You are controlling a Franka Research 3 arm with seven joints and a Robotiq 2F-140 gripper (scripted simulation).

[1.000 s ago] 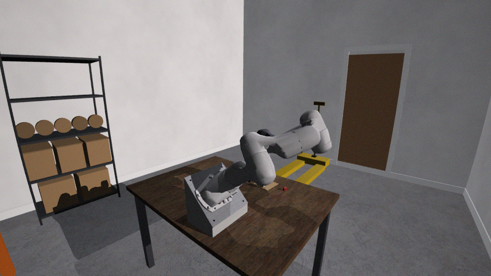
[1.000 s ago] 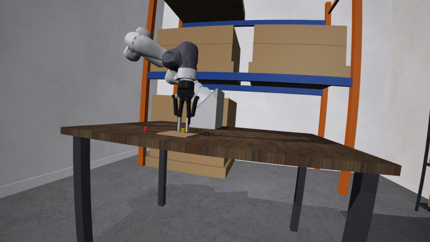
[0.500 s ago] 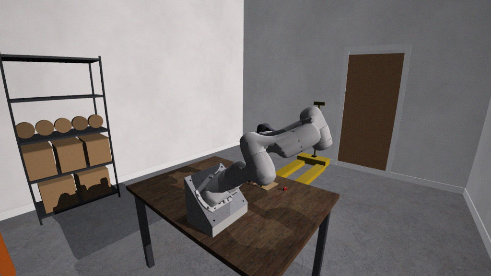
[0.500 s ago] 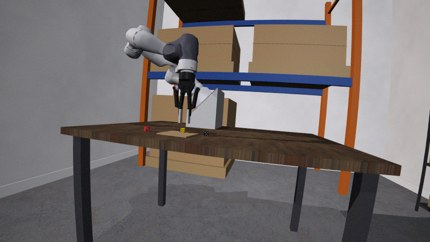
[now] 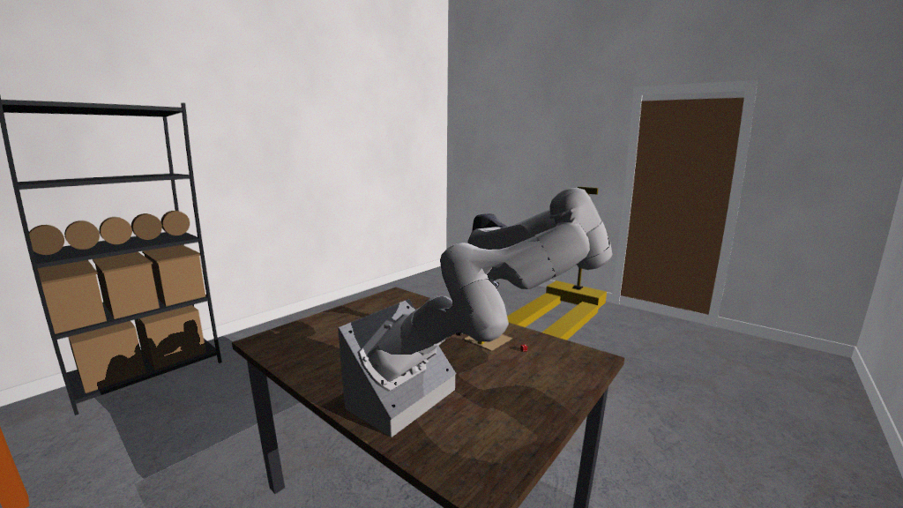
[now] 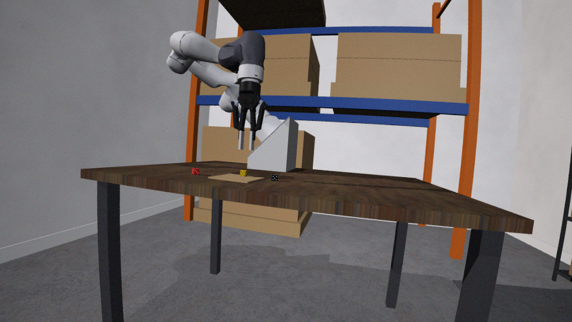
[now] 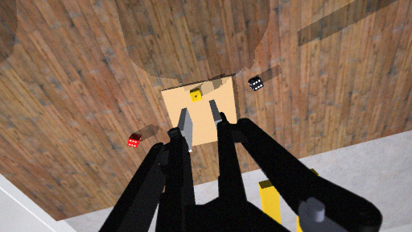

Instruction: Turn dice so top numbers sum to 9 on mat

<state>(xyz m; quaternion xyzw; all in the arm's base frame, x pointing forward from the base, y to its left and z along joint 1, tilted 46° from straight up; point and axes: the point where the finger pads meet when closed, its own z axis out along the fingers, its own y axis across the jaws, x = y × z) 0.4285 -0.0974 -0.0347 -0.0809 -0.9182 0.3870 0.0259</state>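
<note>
The red die lies 3 cm ahead of my hand, 17 cm to the right of it and 12 cm below it. From my hand the other things lie so: yellow die (12 cm below); then black die (3 cm ahead, 11 cm to the left, 12 cm below); then tan mat (5 cm ahead, 1 cm to the right, 13 cm below).
</note>
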